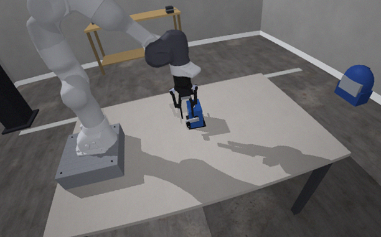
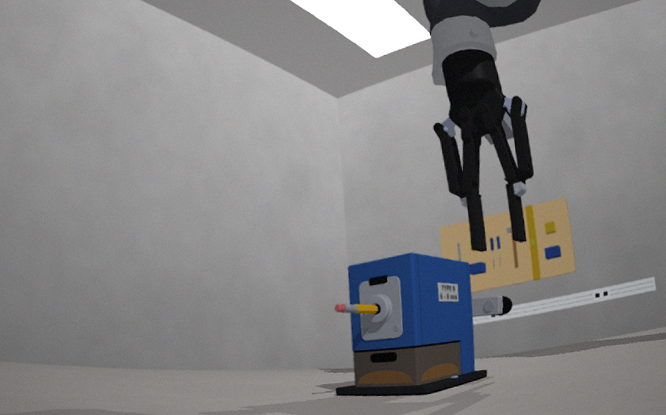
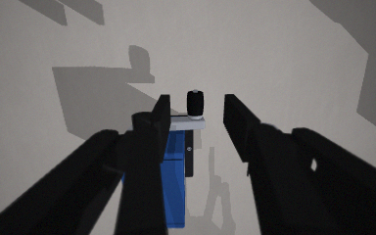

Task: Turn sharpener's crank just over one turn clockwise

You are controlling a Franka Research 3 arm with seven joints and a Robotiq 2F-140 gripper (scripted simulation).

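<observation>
The black knob is 100 mm below my hand and 20 mm to the left of it.
</observation>
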